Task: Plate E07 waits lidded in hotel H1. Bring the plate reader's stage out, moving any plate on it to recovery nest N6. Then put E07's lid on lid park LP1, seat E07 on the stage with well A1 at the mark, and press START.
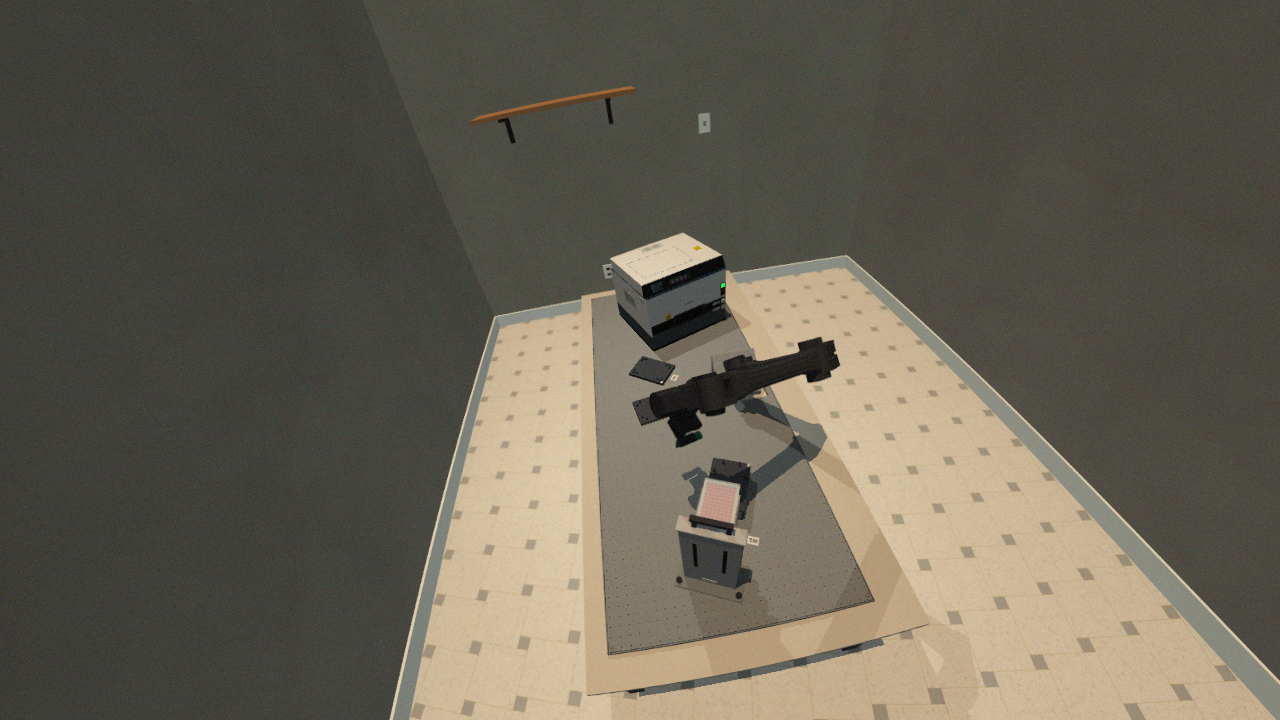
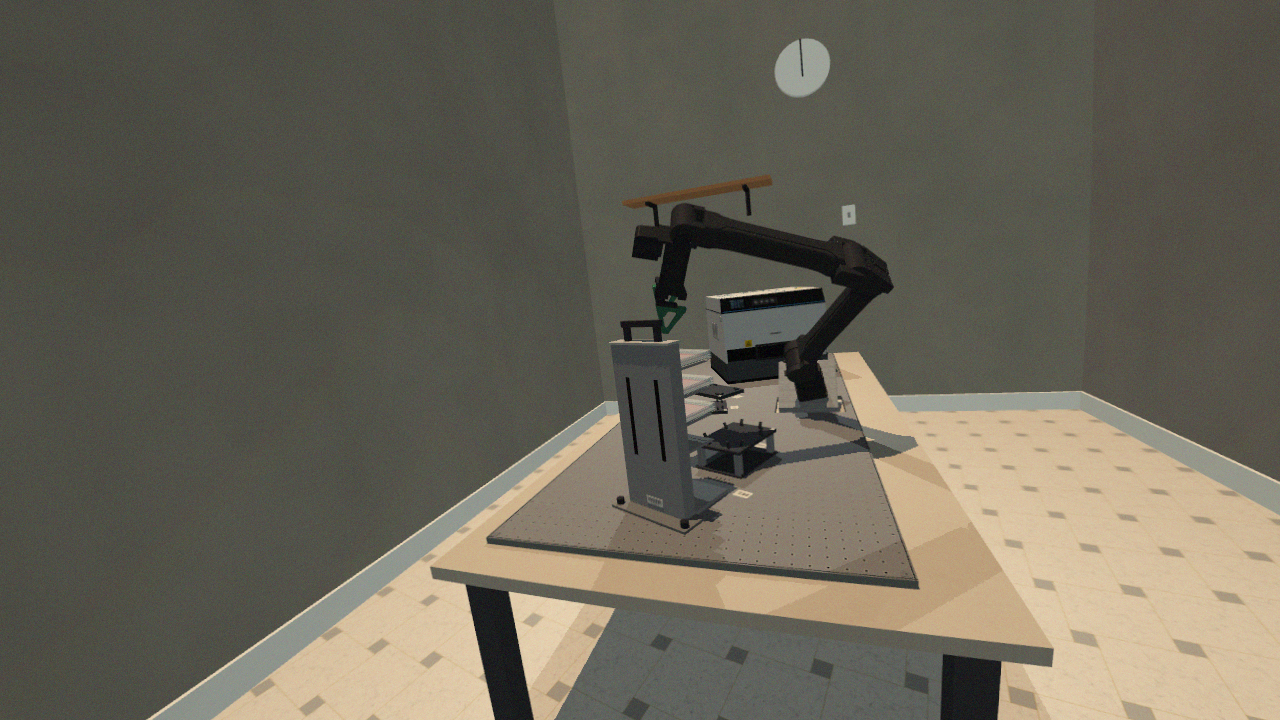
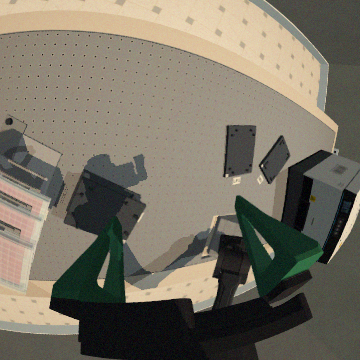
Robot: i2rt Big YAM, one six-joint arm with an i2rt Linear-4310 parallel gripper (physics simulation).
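My gripper is open and empty, high above the board between the hotel and the pads. Grey hotel H1 stands at the near end, with several pink-welled plates stacked on its shelves; I cannot tell which is E07. The white plate reader stands at the far end, with a green light on its front. No stage shows outside it. Dark lid park LP1 and recovery nest N6 carry no plate or lid.
A raised dark stand on posts is close beside the hotel. The arm's base is at the board's right edge. The perforated board lies on a wooden table.
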